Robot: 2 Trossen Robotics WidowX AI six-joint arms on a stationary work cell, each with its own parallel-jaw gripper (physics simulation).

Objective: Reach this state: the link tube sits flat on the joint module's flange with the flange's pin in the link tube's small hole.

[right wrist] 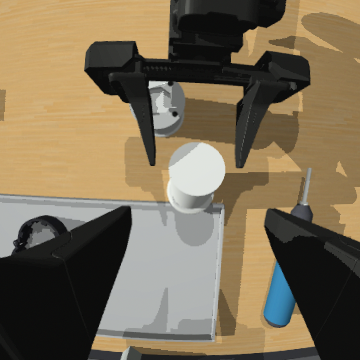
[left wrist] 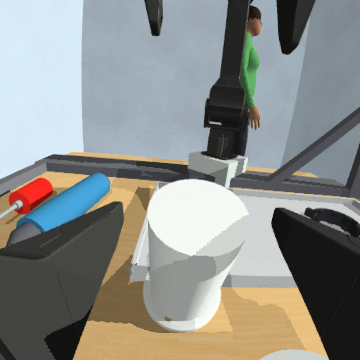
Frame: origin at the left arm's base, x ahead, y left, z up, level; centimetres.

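Where they show: left gripper, fingertip midpoint: [right wrist: 196,166] [left wrist: 199,213]; right gripper, fingertip midpoint: [right wrist: 198,215] [left wrist: 224,38]; right arm's base, origin of the base link: [left wrist: 219,154].
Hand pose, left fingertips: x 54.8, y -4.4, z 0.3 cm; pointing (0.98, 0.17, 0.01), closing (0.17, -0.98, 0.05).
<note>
Things, the pixels of their top centre, and the offset from my left fingertips. "pt": a spot on its surface instead.
- white link tube, middle of its top: [left wrist: 198,183] [right wrist: 196,186] dx +1.7, dy +0.3, dz +0.9 cm
- grey-white joint module, middle of its top: [right wrist: 156,99] dx -6.5, dy -5.5, dz -4.1 cm
- grey tray, middle of its top: [left wrist: 292,219] [right wrist: 75,272] dx +18.3, dy -13.4, dz -8.8 cm
- blue-handled screwdriver, surface spot: [left wrist: 70,202] pt dx +9.8, dy +15.4, dz -6.9 cm
- red-handled screwdriver, middle of its top: [left wrist: 20,189] dx +10.6, dy +24.4, dz -7.0 cm
- pale rim, surface spot: [left wrist: 295,354] pt dx -3.6, dy -5.3, dz -4.4 cm
The white link tube [left wrist: 187,270] [right wrist: 196,172] stands upright on its round base beside the tray's corner. A small brownish hole shows in its base rim in the left wrist view. The grey-white joint module [right wrist: 169,122] stands on the table, apart from the tube and partly behind a finger of my left gripper [left wrist: 197,208] [right wrist: 196,165]. My left gripper is open and empty, its fingertips beside and apart from the tube's upper part. My right gripper [left wrist: 224,38] [right wrist: 198,215] is open and empty, above the tray side of the tube.
A grey tray [left wrist: 260,240] [right wrist: 165,270] holds a black ring-shaped part [left wrist: 330,216] [right wrist: 42,220]. A blue-handled screwdriver [left wrist: 70,202] [right wrist: 280,297] lies beside the tray. A red-handled screwdriver [left wrist: 32,195] lies beyond it. A dark frame [left wrist: 120,167] edges the table. A pale rim [left wrist: 295,354] shows at the left wrist view's bottom edge.
</note>
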